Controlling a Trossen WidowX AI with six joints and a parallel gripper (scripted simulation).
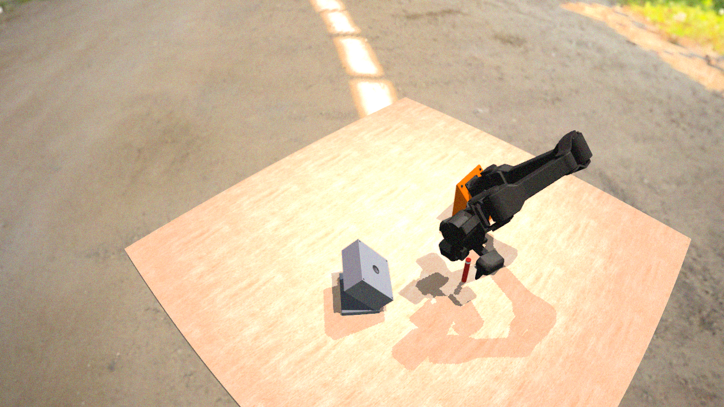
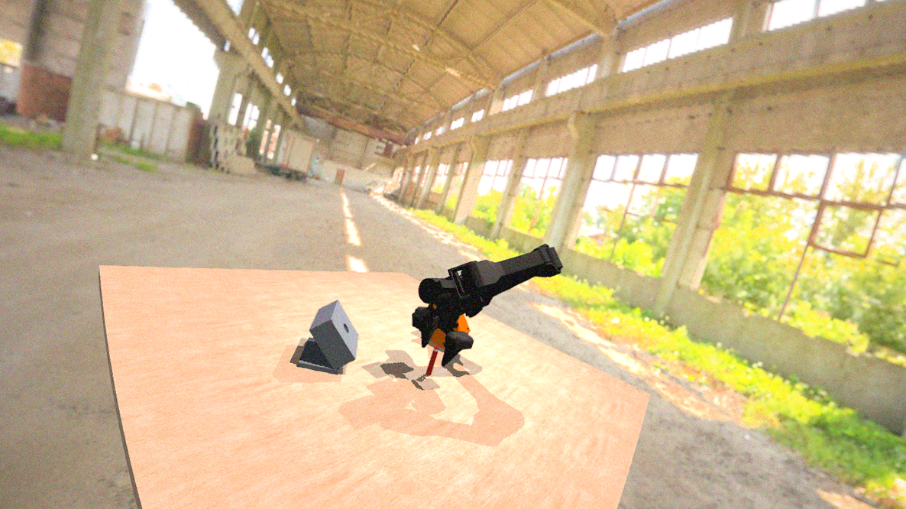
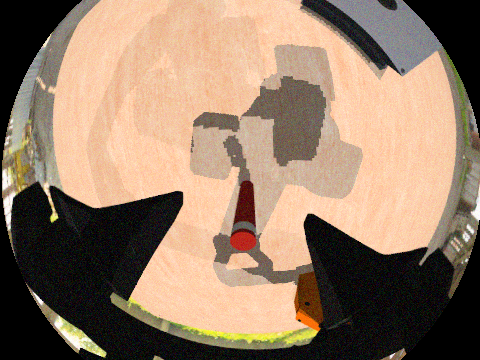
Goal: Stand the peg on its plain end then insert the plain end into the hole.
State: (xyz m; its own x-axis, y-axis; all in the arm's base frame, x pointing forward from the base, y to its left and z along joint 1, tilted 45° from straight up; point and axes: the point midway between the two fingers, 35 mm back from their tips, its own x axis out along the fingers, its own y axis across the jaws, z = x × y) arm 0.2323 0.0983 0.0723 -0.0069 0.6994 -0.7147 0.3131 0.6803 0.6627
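My gripper tip is now right at the red peg. From my gripper tip the other things lie so: grey sloped panel: 19 cm ahead, 16 cm to the right, 2 cm above.
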